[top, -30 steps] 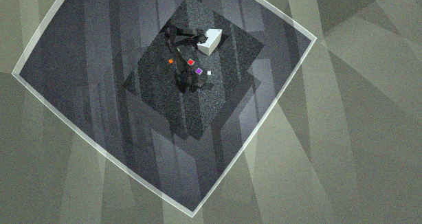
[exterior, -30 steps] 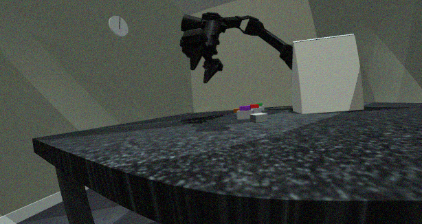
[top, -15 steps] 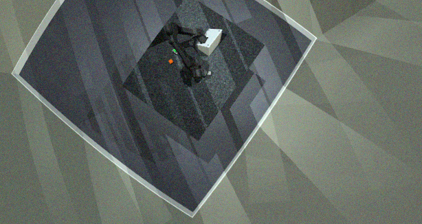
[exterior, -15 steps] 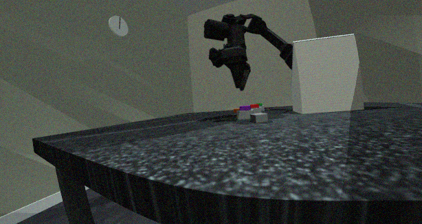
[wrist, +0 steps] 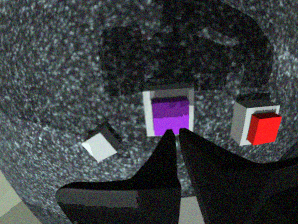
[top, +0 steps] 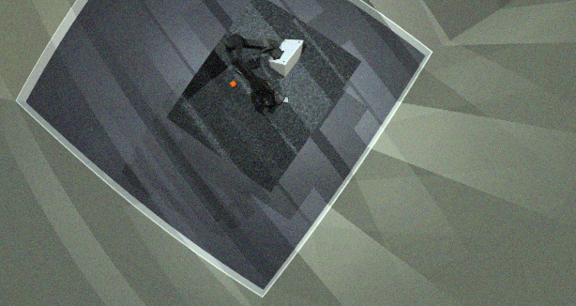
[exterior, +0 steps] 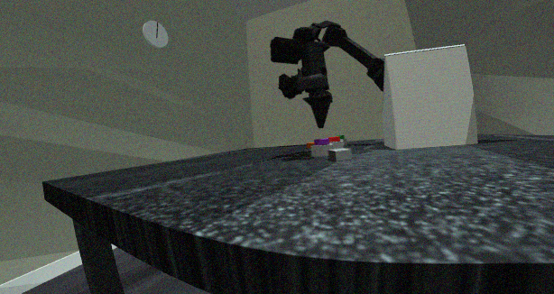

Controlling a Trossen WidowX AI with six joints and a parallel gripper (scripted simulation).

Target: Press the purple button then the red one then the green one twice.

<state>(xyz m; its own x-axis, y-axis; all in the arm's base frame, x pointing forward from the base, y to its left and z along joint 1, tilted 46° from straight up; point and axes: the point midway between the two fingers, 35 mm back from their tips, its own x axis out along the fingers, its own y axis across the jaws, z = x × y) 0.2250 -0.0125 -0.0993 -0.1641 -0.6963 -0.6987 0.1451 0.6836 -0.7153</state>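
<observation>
Now: gripper tip 30 mm above the purple button. Also, from my gripper tip: red button (100 mm to the right, 40 mm behind, 30 mm below); then small pale block (90 mm to the left, 50 mm below, 30 mm behind); then orange block (280 mm to the right, 50 mm below, 30 mm ahead).
</observation>
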